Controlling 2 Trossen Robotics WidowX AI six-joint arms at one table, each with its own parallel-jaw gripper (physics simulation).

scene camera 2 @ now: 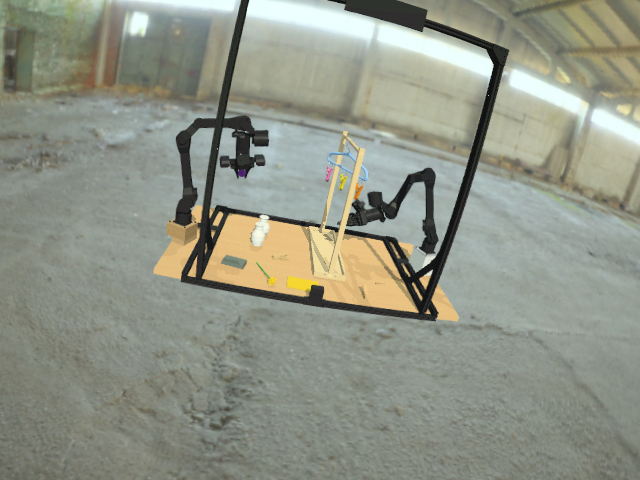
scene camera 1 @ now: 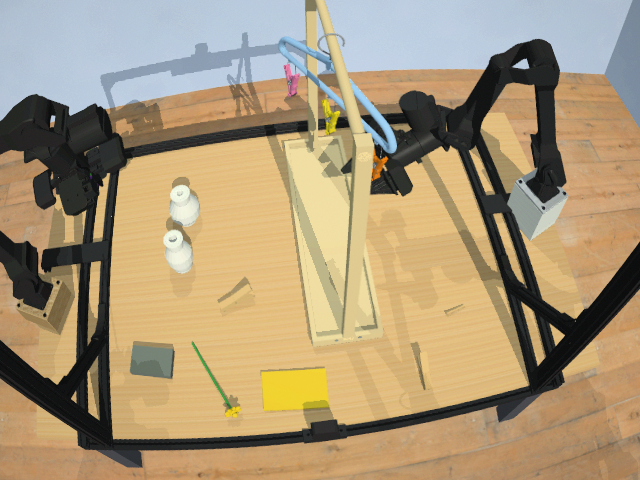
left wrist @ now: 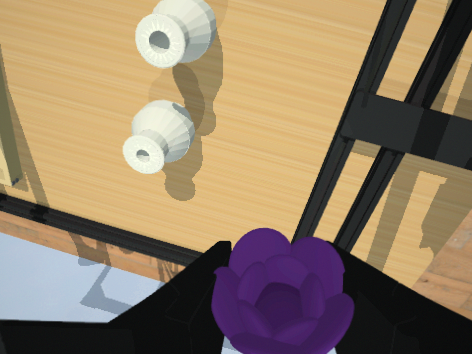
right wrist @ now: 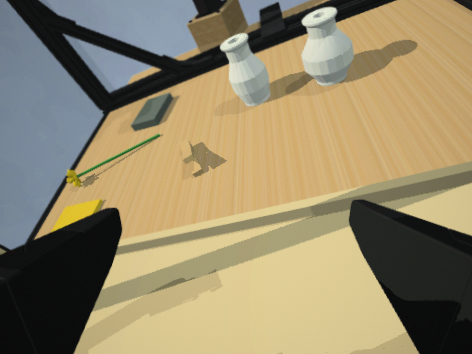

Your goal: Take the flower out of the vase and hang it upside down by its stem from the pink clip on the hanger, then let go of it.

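Where they show: left gripper, fingertip midpoint: (scene camera 2: 241, 178) (left wrist: 273, 253); right gripper, fingertip midpoint: (scene camera 2: 339, 223) (scene camera 1: 347, 182) (right wrist: 237, 215); left arm's base, link origin: (scene camera 2: 182, 222) (scene camera 1: 38, 294) (right wrist: 211, 9); right arm's base, link origin: (scene camera 2: 427, 250) (scene camera 1: 542, 188).
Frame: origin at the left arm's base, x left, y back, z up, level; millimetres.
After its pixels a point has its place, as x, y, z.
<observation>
My left gripper (scene camera 2: 241, 176) @(157, -176, 211) (left wrist: 273, 253) @(157, -176, 211) is shut on the purple flower (scene camera 2: 241, 172) @(146, -176, 238) (left wrist: 282, 312) @(146, -177, 239), raised high left of the hanger and pointing down in scene camera 2. The bloom shows between its fingertips; the stem is hidden. Two white vases stand on the table, the back one (scene camera 1: 184, 209) @(291, -266, -15) (left wrist: 167, 132) @(289, -246, -14) and the front one (scene camera 1: 178, 255) @(179, -295, -10) (left wrist: 197, 25) @(179, -269, -15); no stem shows in either mouth. The pink clip (scene camera 1: 292, 81) @(403, -484, 280) (scene camera 2: 328, 174) @(405, -483, 268) hangs empty from the left end of the blue hanger (scene camera 1: 305, 47) @(378, -516, 386) (scene camera 2: 338, 153) @(378, -511, 379). My right gripper (right wrist: 237, 215) @(359, -595, 75) is open and empty, beside the rack low near the orange clip.
The wooden rack (scene camera 1: 356, 232) @(105, -650, 295) (scene camera 2: 347, 217) @(109, -661, 194) stands mid-table and carries the hanger. A yellow clip (scene camera 1: 330, 116) @(327, -568, 280) and an orange clip (scene camera 1: 378, 166) @(239, -659, 278) hang there too. A yellow flower (scene camera 1: 211, 376) @(-32, -421, -65), a grey block (scene camera 1: 151, 360) @(-38, -293, -62) and a yellow block (scene camera 1: 294, 388) @(-12, -578, -71) lie at the front.
</observation>
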